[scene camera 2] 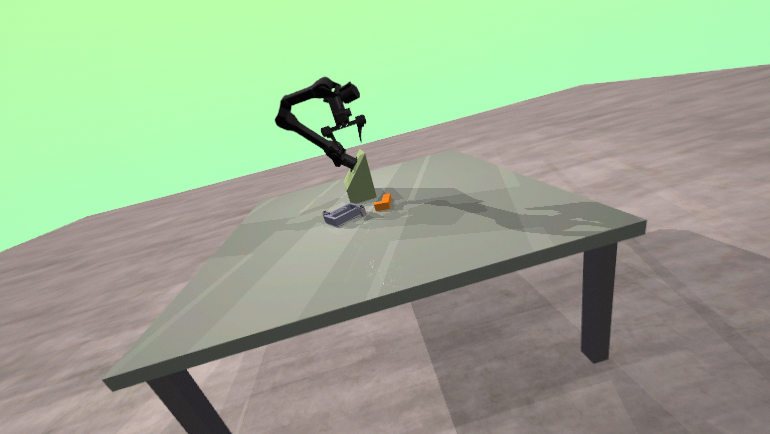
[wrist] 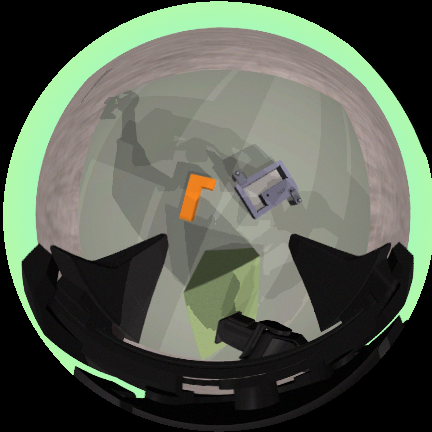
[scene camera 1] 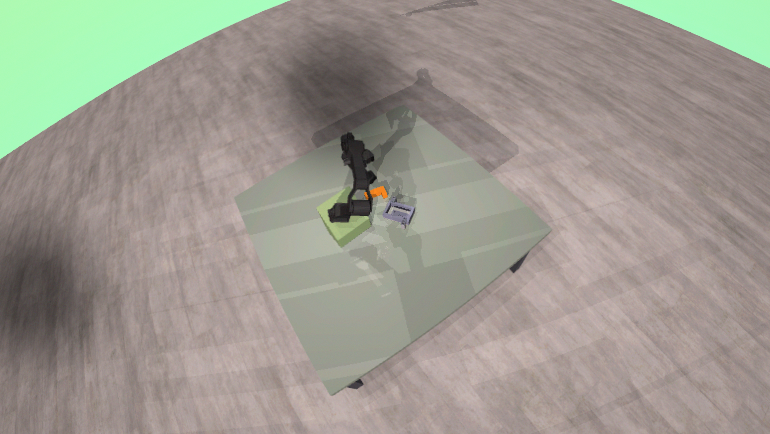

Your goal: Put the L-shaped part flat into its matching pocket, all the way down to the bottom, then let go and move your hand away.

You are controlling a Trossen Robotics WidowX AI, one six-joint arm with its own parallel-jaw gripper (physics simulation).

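Places are measured from the arm's base along level axes (x ahead, y right, z down), in millimetres.
Pixels of known places: gripper, fingertip midpoint: [scene camera 2: 350, 146] [wrist: 231, 241]; arm's base, link origin: [scene camera 2: 354, 164] [wrist: 227, 327] [scene camera 1: 335, 214].
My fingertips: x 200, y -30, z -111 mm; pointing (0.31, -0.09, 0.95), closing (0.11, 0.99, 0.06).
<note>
For each thing: its top centre in the pictures, then the offset to it from my fingertips. Level surfaces: height alone.
- orange L-shaped part, top centre: [wrist: 196, 198] [scene camera 2: 382, 198] [scene camera 1: 375, 193] dy -75, dx +44, dz +237 mm
- grey-purple frame, top centre: [wrist: 270, 186] [scene camera 2: 342, 207] [scene camera 1: 398, 209] dy +92, dx +92, dz +219 mm
- table, surface height: dz +267 mm
The orange L-shaped part [scene camera 1: 381, 190] [scene camera 2: 383, 204] [wrist: 189, 202] lies flat on the table. In the wrist view its long leg runs down and its short leg points right, towards the pocket frame. The grey-purple frame [scene camera 1: 401, 205] [scene camera 2: 345, 217] [wrist: 245, 202] with the L-shaped pocket sits on the table beside the part, apart from it. A block fills one inner corner, and the pocket around it holds no part. My gripper [scene camera 2: 347, 141] [wrist: 231, 241] is wide open and empty, high above the table. Its fingertips are hard to make out in scene camera 1.
The arm's base is mounted on a green wedge block [scene camera 1: 345, 231] [scene camera 2: 361, 186] [wrist: 220, 300], close to the L-shaped part and the frame. Small posts stick out at two corners of the frame. The table [scene camera 1: 334, 323] [scene camera 2: 242, 301] [wrist: 300, 110] carries all of these.
</note>
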